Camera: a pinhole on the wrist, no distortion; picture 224 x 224 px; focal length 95.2 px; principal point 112.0 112.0 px. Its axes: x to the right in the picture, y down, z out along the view. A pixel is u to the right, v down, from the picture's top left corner.
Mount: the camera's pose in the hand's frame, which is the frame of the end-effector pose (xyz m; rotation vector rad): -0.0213 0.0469 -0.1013 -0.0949 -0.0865 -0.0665
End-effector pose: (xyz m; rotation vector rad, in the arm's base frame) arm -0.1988 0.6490 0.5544 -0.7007 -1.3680 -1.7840
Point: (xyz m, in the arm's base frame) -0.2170 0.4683 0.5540
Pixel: behind the camera
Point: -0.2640 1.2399 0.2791
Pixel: 75 47
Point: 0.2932 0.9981 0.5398
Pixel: 46 161
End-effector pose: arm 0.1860 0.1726 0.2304 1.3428 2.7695 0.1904
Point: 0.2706 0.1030 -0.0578
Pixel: 100 86
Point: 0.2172 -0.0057 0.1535
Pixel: 45 14
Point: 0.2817 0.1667 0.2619
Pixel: 71 132
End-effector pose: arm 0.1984 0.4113 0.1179 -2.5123 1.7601 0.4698
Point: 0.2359 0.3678 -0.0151
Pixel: 177 64
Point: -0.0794 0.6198 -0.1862
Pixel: 87 118
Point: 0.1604 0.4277 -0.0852
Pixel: 137 89
